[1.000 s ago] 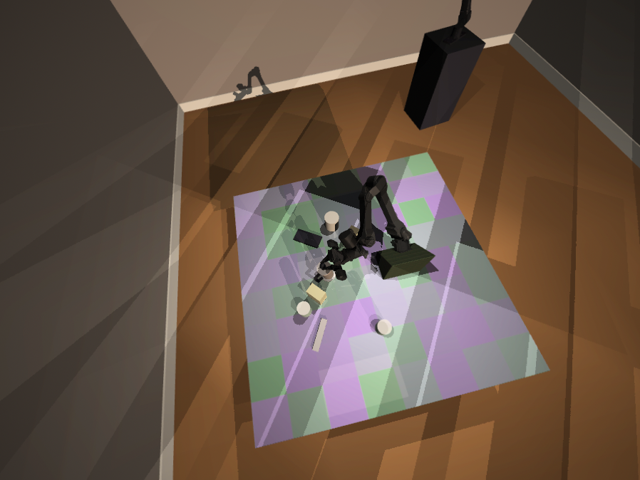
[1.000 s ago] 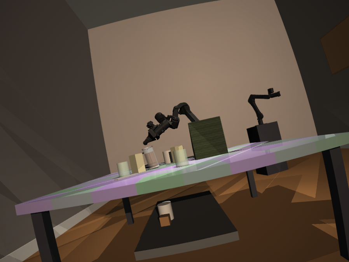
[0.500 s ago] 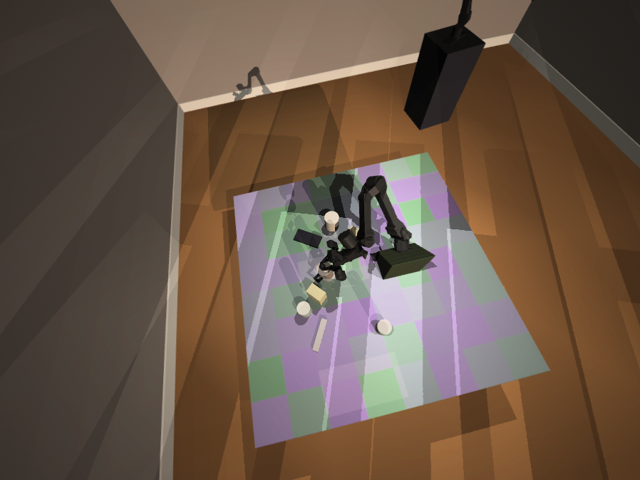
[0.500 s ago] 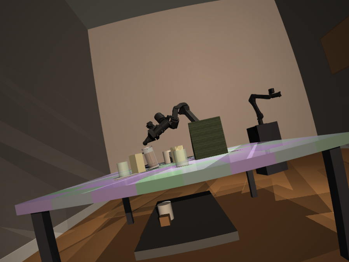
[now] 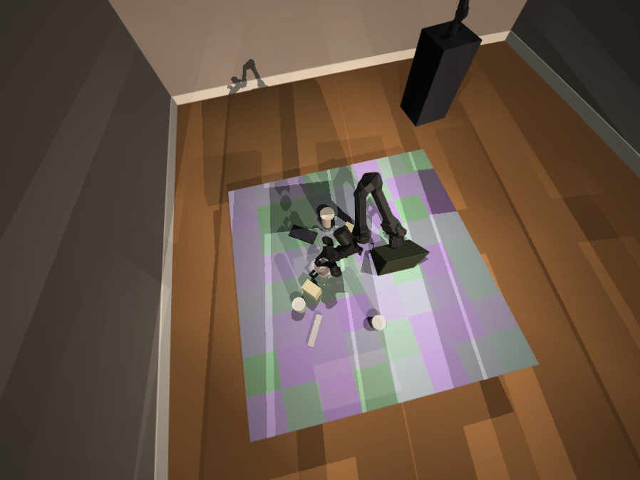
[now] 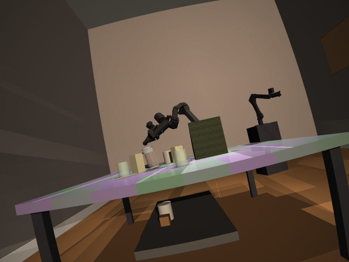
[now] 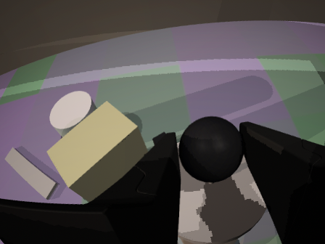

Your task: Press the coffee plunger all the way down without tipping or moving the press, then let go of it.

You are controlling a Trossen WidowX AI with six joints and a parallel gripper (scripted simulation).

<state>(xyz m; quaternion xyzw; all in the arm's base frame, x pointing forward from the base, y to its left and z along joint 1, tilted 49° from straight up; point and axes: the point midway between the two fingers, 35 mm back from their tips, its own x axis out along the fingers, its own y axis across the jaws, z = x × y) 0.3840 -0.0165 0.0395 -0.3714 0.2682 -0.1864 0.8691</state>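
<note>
The coffee press lies 1 cm behind my gripper tip, 1 cm to the left of it and 9 cm below it. Also, from my gripper tip: black slab (24 cm to the right, 17 cm below); then pale bar (11 cm ahead, 26 cm to the left, 17 cm below).
</note>
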